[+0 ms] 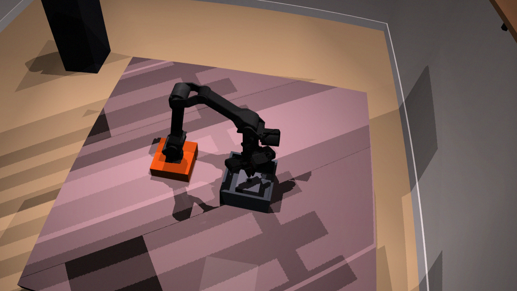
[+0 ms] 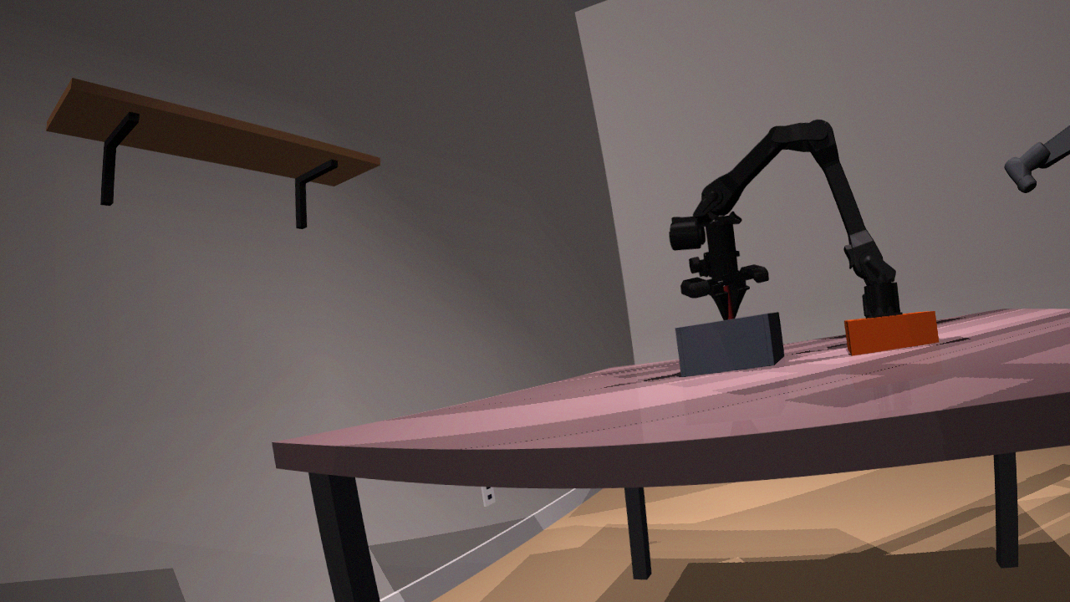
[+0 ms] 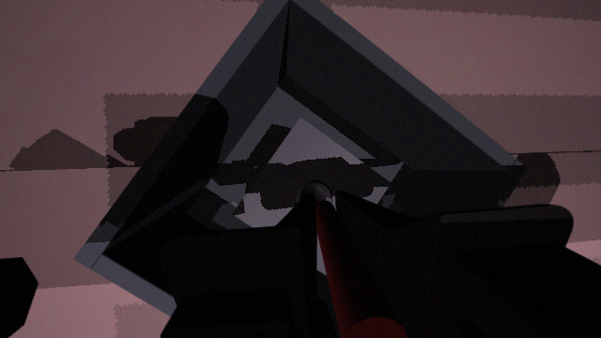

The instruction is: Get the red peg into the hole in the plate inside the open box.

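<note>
My gripper tip is now 10 mm past the red peg, 10 mm to the right of it and 30 mm below it. Round my gripper tip: grey plate: 50 mm below; then grey box: 70 mm below.
</note>
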